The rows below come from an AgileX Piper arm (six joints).
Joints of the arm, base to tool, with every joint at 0 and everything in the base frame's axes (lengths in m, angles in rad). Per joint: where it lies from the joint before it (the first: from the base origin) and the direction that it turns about. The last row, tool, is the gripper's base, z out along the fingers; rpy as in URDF.
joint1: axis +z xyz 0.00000 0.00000 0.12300
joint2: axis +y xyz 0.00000 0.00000 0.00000
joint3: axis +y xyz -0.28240 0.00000 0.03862
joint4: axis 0.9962 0 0.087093 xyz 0.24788 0.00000 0.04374
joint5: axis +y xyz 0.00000 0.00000 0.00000
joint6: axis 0.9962 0 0.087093 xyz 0.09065 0.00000 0.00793
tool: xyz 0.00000 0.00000 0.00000 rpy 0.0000 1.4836 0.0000
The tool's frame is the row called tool.
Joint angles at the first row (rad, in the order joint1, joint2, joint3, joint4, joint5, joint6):
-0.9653, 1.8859, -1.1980, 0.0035, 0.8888, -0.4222
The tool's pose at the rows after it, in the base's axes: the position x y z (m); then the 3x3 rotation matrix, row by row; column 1 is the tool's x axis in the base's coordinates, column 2 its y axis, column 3 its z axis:
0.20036 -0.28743 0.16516; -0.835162 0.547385 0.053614; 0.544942 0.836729 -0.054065; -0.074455 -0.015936 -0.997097
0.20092 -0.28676 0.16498; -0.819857 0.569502 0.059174; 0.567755 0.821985 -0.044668; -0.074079 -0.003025 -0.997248
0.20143 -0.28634 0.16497; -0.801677 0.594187 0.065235; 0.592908 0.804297 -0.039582; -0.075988 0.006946 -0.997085
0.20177 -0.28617 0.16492; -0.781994 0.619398 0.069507; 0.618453 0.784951 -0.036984; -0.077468 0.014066 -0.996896
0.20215 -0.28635 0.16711; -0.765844 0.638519 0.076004; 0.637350 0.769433 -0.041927; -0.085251 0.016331 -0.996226
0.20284 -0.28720 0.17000; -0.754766 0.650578 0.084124; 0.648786 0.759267 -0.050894; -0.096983 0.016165 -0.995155
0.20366 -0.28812 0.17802; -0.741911 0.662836 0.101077; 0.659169 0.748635 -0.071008; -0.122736 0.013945 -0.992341
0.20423 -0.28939 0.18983; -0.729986 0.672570 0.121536; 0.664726 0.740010 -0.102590; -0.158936 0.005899 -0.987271
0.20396 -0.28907 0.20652; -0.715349 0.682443 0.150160; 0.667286 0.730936 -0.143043; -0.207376 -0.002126 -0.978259
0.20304 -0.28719 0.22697; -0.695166 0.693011 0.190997; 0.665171 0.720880 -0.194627; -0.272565 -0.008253 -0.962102
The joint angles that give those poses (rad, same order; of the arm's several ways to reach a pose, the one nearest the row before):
-0.9655, 1.8861, -1.1980, 0.0171, 0.8950, -0.3970
-0.9657, 1.8869, -1.1986, 0.0297, 0.8994, -0.3775
-0.9658, 1.8870, -1.1986, 0.0398, 0.9003, -0.3529
-0.9661, 1.8872, -1.1986, 0.0462, 0.8999, -0.3249
-0.9661, 1.8825, -1.2010, 0.0494, 0.8992, -0.3020
-0.9663, 1.8778, -1.2063, 0.0516, 0.8973, -0.2874
-0.9665, 1.8615, -1.2160, 0.0548, 0.8971, -0.2727
-0.9670, 1.8376, -1.2302, 0.0535, 0.8971, -0.2590
-0.9673, 1.7997, -1.2434, 0.0543, 0.8978, -0.2459
-0.9675, 1.7502, -1.2544, 0.0603, 0.8908, -0.2345

